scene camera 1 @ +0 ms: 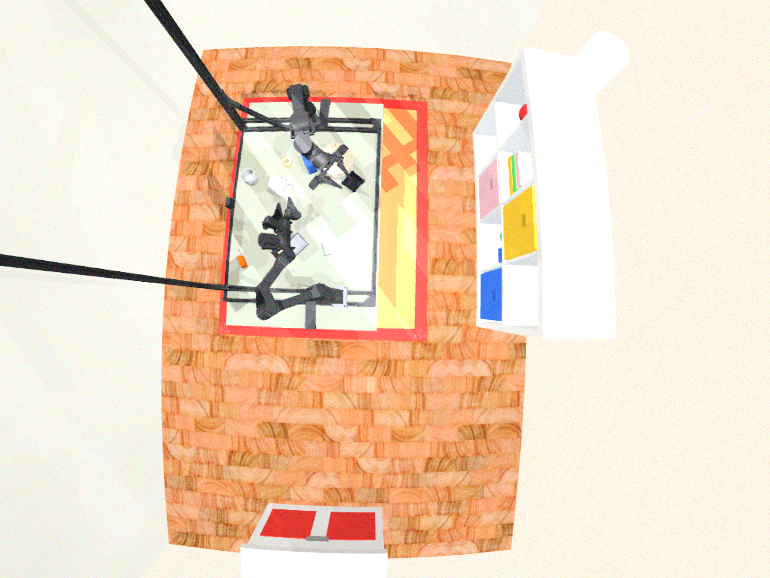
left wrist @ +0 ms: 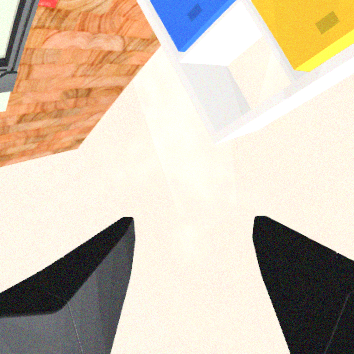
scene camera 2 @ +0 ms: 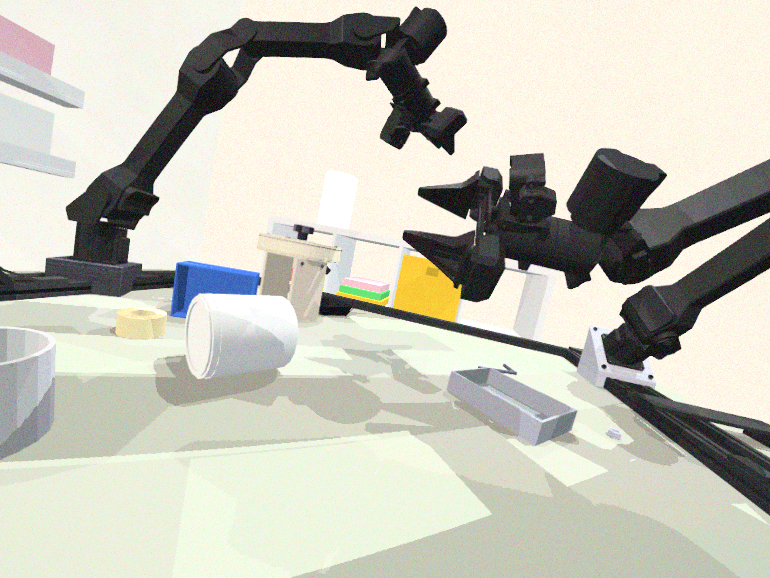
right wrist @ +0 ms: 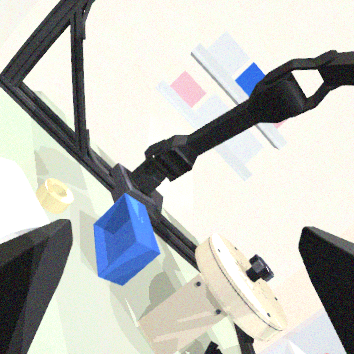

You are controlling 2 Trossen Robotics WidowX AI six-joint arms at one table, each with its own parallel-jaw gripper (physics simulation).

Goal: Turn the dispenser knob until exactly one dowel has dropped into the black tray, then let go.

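Seen in the pictures: left gripper, between the fingertips: [scene camera 1: 346, 183] [left wrist: 193, 226] [scene camera 2: 446, 150]; right gripper, between the fingertips: [scene camera 1: 284, 199] [scene camera 2: 411, 210] [right wrist: 188, 234]; left arm's base, origin of its link: [scene camera 2: 99, 260] [right wrist: 137, 183]; right arm's base, origin of its link: [scene camera 1: 338, 297] [scene camera 2: 621, 352].
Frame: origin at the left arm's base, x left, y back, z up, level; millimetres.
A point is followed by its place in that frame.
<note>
The cream dispenser [scene camera 1: 340, 159] [scene camera 2: 298, 248] {x -96, y -314, z 84 mm} [right wrist: 230, 285] {x -94, y -349, z 92 mm} stands upright, its black knob [scene camera 2: 303, 230] {x -35, y -325, z 117 mm} [right wrist: 260, 268] {x -34, y -335, z 122 mm} on the round top. The black tray [scene camera 1: 353, 181] {x 17, y -405, z -45 mm} [scene camera 2: 335, 306] {x -30, y -417, z -24 mm} lies beside its foot, partly hidden in scene camera 2. No dowel can be made out. My left gripper [scene camera 1: 343, 181] {x -85, y -570, z 337 mm} [scene camera 2: 424, 149] [left wrist: 193, 226] {x -85, y -570, z 337 mm} is half open and empty, high above the table, apart from the knob, and to the right of it in scene camera 2. My right gripper [scene camera 1: 283, 202] {x -316, y -401, z 158 mm} [scene camera 2: 412, 212] {x -316, y -401, z 158 mm} [right wrist: 188, 234] {x -316, y -401, z 158 mm} is wide open and empty, raised, its fingers clear of the knob and dispenser.
A blue box [scene camera 2: 217, 289] {x -97, y -197, z -5 mm} [right wrist: 125, 245] {x -97, y -197, z -23 mm} stands beside the dispenser. A cream ring [scene camera 2: 126, 326] {x -236, y -119, z -33 mm} [right wrist: 46, 200] {x -228, y -147, z -34 mm}, a white cup [scene camera 1: 278, 186] {x -312, y -260, z 33 mm} [scene camera 2: 248, 335] {x -349, y -247, z 5 mm} on its side, a grey container [scene camera 2: 27, 398] {x -428, y -130, z -16 mm} and a shallow grey tray [scene camera 1: 299, 243] {x -378, y -532, z -45 mm} [scene camera 2: 491, 400] {x -414, y -494, z -29 mm} are on the table.
</note>
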